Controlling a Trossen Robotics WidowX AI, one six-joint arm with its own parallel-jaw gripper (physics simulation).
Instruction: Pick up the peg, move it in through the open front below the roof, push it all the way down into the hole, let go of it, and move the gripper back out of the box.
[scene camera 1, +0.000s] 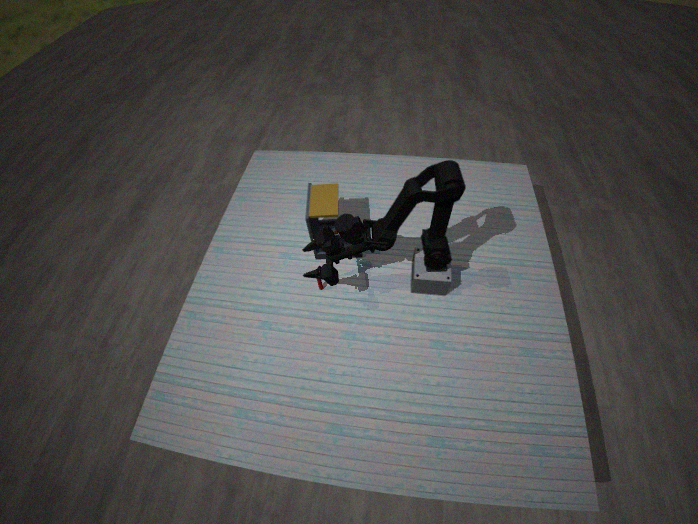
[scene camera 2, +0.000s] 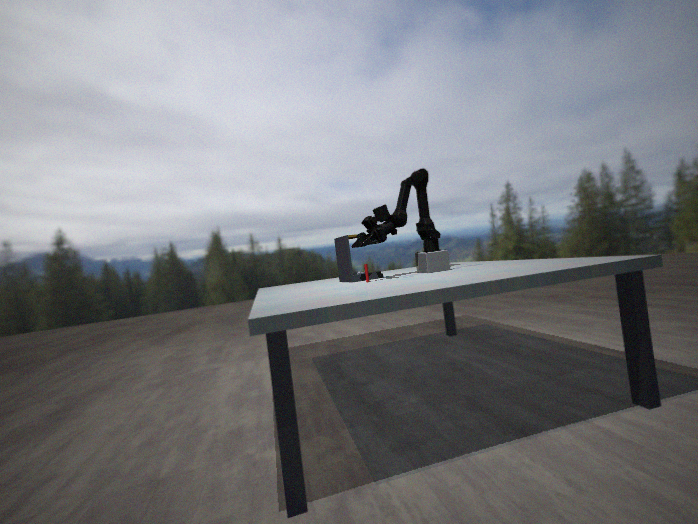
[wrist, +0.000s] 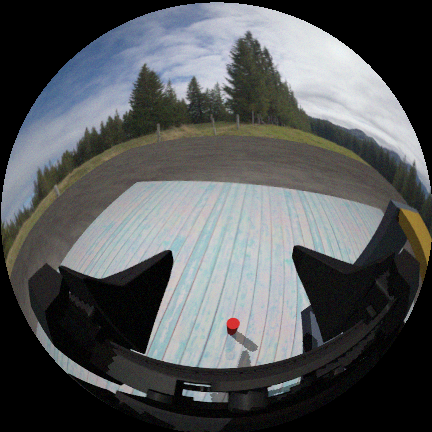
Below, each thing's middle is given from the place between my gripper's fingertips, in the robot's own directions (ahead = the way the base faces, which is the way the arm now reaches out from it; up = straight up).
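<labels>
From the dark back wall (wrist: 388, 236), my hand is 20 cm to the left, 1 cm past it and 5 cm above it. The yellow roof (scene camera 1: 324, 197) is 20 cm to the right of my hand, 6 cm behind it and 5 cm above it. And the box (scene camera 1: 330, 222)? That box is 21 cm to the right of my hand, 9 cm behind it and 5 cm below it.
</labels>
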